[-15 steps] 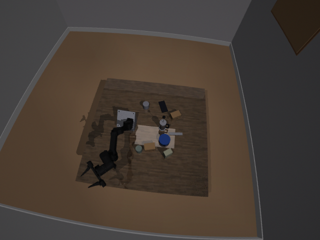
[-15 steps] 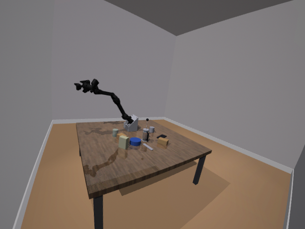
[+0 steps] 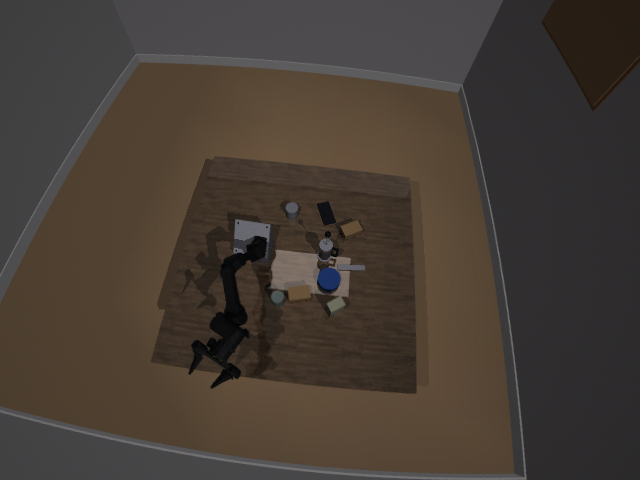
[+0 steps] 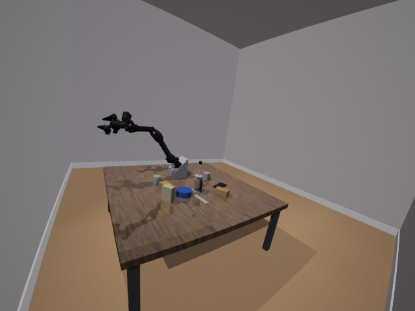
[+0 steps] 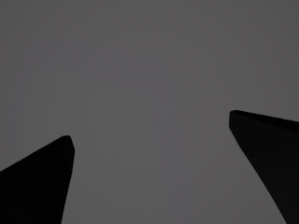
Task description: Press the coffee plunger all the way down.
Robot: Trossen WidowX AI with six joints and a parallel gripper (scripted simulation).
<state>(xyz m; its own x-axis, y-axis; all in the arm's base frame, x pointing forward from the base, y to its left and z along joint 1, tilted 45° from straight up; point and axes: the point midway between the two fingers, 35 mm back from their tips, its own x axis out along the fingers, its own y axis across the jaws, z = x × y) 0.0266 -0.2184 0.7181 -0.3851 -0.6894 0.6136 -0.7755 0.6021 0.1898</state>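
Now: gripper tip 75 cm to the right of the coffee press, 36 cm above it and 32 cm short of it. Also, from my gripper tip: pale green cup (44 cm to the left, 44 cm below, 12 cm ahead); then cream block (46 cm to the left, 43 cm below, 41 cm ahead); then blue round tin (60 cm to the left, 46 cm below, 36 cm ahead).
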